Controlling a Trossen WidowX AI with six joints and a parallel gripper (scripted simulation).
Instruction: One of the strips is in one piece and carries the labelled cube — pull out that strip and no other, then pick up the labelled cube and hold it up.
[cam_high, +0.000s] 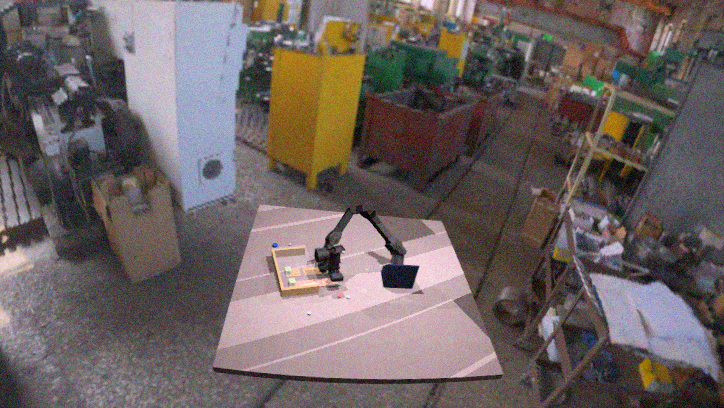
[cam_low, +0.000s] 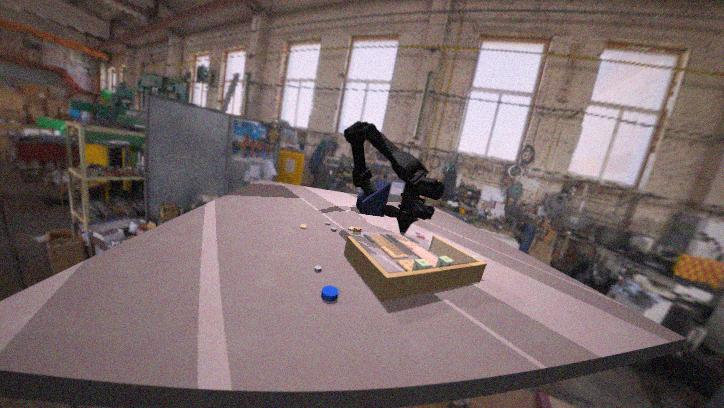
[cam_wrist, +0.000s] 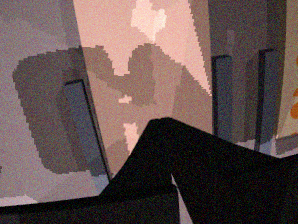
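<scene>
The pale strip lies 9 cm ahead of my gripper tip, 4 cm to the left of it and 1 cm below it. The rest, counted from my gripper tip: blue disc: 36 cm ahead, 23 cm to the right, 1 cm below.
</scene>
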